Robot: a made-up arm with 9 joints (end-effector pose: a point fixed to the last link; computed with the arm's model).
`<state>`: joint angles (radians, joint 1 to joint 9).
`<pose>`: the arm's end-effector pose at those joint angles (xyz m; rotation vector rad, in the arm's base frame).
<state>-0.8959 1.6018 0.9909 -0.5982 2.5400 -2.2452 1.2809 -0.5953 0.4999</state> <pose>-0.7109 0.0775 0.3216 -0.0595 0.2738 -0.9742</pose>
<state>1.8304 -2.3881 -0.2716 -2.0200 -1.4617 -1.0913 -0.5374 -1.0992 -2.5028</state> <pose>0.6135 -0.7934 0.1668 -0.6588 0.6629 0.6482</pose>
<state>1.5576 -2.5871 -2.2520 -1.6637 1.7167 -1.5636 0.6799 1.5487 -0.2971</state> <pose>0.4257 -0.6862 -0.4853 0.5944 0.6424 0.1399</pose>
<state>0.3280 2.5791 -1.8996 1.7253 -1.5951 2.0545 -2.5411 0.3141 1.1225</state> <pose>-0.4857 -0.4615 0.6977 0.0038 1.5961 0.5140</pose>
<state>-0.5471 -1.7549 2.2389 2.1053 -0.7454 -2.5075 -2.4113 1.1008 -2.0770</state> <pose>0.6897 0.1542 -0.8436 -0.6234 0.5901 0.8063</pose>
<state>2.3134 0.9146 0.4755 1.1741 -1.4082 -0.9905 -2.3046 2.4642 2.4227</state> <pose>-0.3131 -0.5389 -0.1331 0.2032 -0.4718 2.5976</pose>
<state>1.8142 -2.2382 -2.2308 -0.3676 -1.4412 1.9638 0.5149 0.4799 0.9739</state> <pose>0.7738 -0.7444 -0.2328 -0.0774 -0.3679 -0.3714</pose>
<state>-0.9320 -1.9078 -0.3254 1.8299 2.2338 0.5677 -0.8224 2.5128 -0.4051</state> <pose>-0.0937 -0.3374 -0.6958 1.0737 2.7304 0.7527</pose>
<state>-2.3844 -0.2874 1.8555 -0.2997 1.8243 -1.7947 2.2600 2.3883 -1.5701</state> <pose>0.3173 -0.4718 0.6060 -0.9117 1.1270 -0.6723</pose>
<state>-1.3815 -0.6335 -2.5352 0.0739 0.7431 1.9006 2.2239 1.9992 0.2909</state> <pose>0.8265 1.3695 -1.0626 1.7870 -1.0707 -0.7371</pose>
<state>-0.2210 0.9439 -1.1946 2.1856 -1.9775 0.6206 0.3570 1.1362 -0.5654</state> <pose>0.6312 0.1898 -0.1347 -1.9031 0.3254 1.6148</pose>
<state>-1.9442 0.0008 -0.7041 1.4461 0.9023 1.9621 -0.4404 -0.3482 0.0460</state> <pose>-0.6467 0.3101 0.4765 -1.5023 0.3251 -0.6030</pose>
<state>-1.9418 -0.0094 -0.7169 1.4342 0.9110 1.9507 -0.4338 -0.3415 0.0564</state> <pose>-0.6503 0.3111 0.4652 -1.4664 0.3371 -0.6160</pose>
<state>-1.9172 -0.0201 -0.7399 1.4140 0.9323 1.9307 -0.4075 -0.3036 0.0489</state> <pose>-0.6795 0.3084 0.4215 -1.3954 0.3347 -0.6694</pose>
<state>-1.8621 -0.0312 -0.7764 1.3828 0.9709 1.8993 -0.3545 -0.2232 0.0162</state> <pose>-0.7413 0.3061 0.3250 -1.2762 0.3076 -0.7772</pose>
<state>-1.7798 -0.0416 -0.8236 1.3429 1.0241 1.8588 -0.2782 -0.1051 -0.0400</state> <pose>-0.8231 0.3129 0.1669 -1.1135 0.2513 -0.9297</pose>
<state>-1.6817 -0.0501 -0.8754 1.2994 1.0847 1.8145 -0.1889 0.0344 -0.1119</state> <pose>-0.8977 0.3338 -0.0409 -0.9240 0.1722 -1.1010</pose>
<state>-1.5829 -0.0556 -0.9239 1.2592 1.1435 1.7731 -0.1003 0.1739 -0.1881</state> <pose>-0.9424 0.3638 -0.2624 -0.7336 0.0875 -1.2611</pose>
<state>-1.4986 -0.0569 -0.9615 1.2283 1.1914 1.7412 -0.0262 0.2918 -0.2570</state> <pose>-0.9568 0.3915 -0.4509 -0.5735 0.0161 -1.3869</pose>
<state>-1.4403 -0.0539 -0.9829 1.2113 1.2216 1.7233 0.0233 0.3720 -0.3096</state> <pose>-0.9580 0.4076 -0.5732 -0.4713 -0.0313 -1.4699</pose>
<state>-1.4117 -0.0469 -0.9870 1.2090 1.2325 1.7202 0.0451 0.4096 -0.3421</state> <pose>-0.9628 0.4084 -0.6221 -0.4377 -0.0544 -1.5119</pose>
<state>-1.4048 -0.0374 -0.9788 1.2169 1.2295 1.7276 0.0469 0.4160 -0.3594</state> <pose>-0.9745 0.3983 -0.6189 -0.4550 -0.0612 -1.5256</pose>
